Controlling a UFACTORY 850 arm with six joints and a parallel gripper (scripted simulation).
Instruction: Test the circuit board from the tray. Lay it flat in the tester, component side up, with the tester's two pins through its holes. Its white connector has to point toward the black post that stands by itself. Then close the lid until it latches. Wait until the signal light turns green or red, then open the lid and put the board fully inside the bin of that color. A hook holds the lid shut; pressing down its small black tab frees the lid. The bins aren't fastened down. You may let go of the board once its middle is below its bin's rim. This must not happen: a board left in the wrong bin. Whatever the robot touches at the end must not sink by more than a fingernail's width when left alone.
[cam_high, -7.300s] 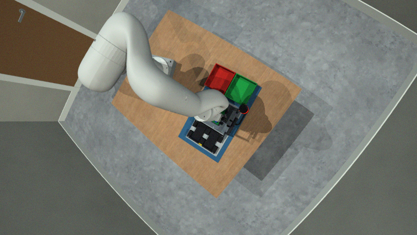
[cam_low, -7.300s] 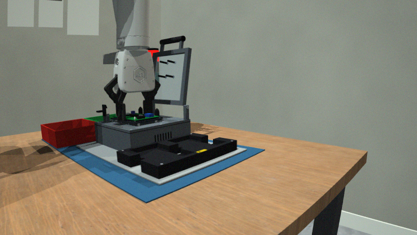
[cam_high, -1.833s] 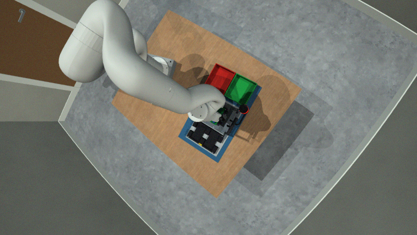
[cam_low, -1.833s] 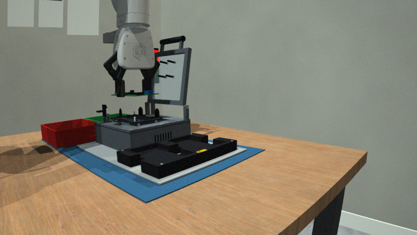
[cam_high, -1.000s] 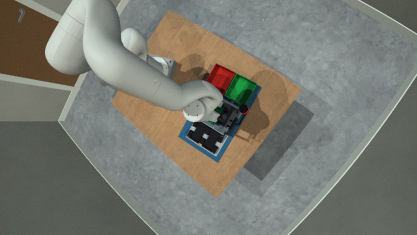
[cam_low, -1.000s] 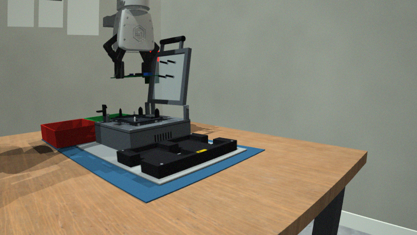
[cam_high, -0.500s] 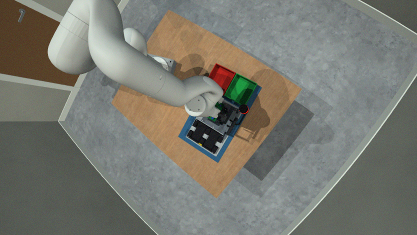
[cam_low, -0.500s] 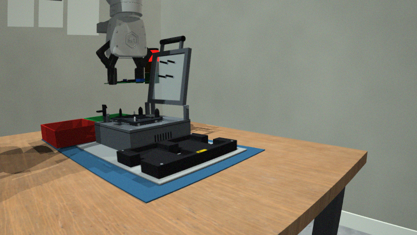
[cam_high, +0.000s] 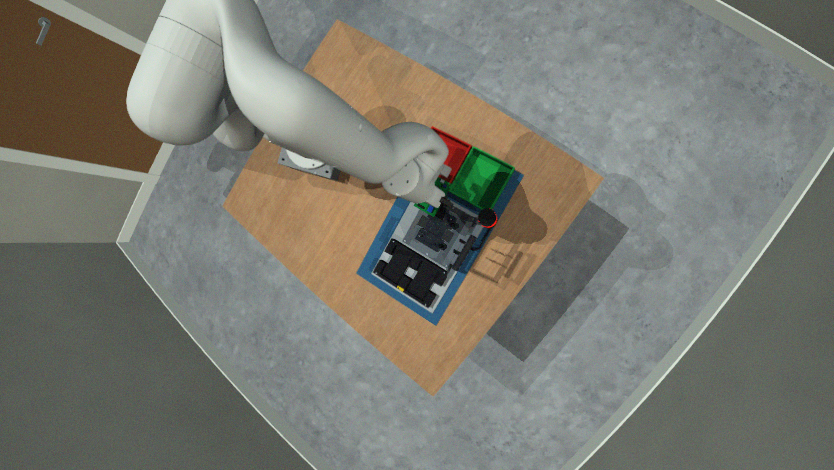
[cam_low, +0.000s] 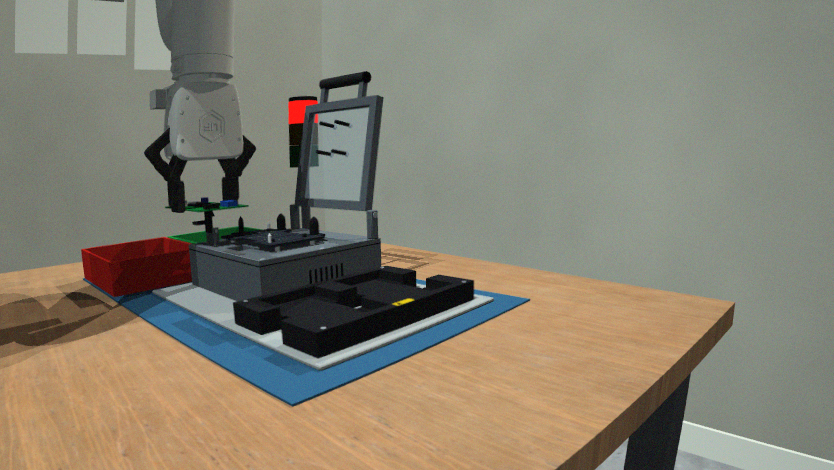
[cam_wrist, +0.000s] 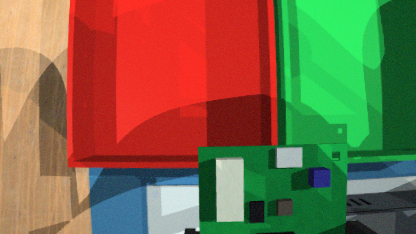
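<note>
The black hook lies 1 cm behind my hand, 3 cm to the right of it and 3 cm below it. Round my hand: green circuit board (1 cm below); green bin (8 cm ahead, 13 cm to the left, 10 cm below); red bin (7 cm behind, 11 cm to the left, 10 cm below).
</note>
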